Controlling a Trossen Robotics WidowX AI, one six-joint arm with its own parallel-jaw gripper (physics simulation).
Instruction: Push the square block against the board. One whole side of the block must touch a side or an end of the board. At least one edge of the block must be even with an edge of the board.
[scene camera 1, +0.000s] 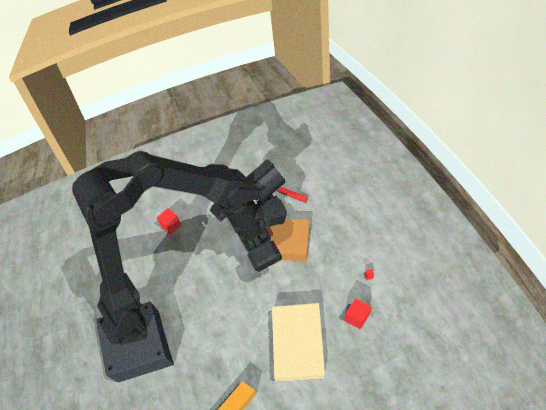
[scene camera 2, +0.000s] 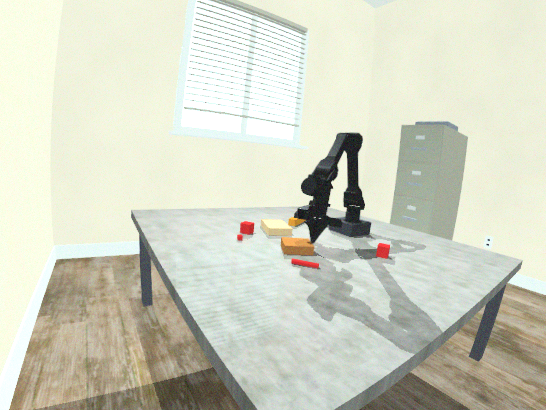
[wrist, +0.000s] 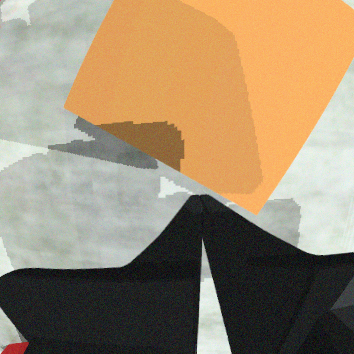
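Note:
The orange square block lies flat on the table, its left part hidden by the arm in scene camera 1. The cream rectangular board lies flat, apart from the block with a gap between them; their facing sides look roughly parallel. The board does not show in the wrist view. My gripper is shut and empty. Its tips are low, close beside one side of the block near a corner; whether they touch it I cannot tell. The fingertips are hidden in scene camera 1.
A red cube and a tiny red cube stand beyond the board. Another red cube is on the arm's other side. A red stick lies near the block. An orange bar lies near the board.

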